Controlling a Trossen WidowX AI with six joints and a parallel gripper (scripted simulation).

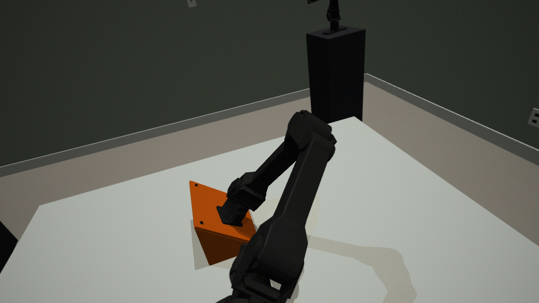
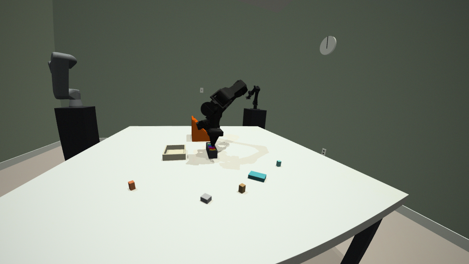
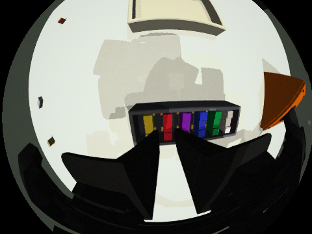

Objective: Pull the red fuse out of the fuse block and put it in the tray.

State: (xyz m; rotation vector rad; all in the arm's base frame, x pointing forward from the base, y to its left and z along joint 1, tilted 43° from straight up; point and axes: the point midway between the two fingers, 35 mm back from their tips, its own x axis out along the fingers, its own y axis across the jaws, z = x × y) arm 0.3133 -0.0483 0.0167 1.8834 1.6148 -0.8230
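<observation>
Right now the red fuse is 30 mm below my gripper tip. The rest, counted from my gripper tip: teal cube (200 mm ahead, 250 mm to the left, 40 mm below); then brown cube (310 mm ahead, 10 mm to the left, 40 mm below); then beige tray (50 mm behind, 180 mm to the right, 50 mm below).
</observation>
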